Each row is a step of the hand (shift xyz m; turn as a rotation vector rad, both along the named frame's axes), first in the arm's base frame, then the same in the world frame.
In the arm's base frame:
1: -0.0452 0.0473 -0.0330 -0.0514 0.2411 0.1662
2: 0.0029 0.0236 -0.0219 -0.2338 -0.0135 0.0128
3: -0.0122 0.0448 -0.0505 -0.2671 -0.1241 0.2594
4: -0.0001 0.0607 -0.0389 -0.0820 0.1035 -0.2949
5: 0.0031 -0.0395 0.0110 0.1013 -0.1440 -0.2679
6: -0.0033 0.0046 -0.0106 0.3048 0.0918 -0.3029
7: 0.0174 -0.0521 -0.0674 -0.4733 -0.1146 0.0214
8: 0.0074 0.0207 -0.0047 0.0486 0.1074 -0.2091
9: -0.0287 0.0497 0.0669 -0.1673 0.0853 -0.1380
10: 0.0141 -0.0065 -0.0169 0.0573 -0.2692 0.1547
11: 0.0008 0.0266 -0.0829 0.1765 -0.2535 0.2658
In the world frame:
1: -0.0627 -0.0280 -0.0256 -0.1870 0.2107 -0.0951
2: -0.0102 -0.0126 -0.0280 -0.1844 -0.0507 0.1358
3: -0.0335 -0.0367 -0.0473 -0.1588 0.1365 0.3319
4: -0.0331 -0.0183 -0.0614 -0.1139 -0.2627 -0.1496
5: 0.0247 -0.0006 0.0329 0.1766 -0.2639 -0.0440
6: -0.0049 -0.0093 -0.0059 0.2100 -0.1767 -0.3432
7: 0.0469 -0.0730 0.0053 -0.3232 -0.1321 0.3401
8: -0.0056 0.0035 -0.0215 -0.0128 -0.1497 -0.1872
9: -0.0547 0.0690 0.0022 -0.1800 -0.1445 -0.0318
10: 0.0160 -0.0140 -0.0087 0.1943 0.0789 0.2360
11: -0.0111 -0.0686 -0.0524 0.2783 0.2159 0.2049

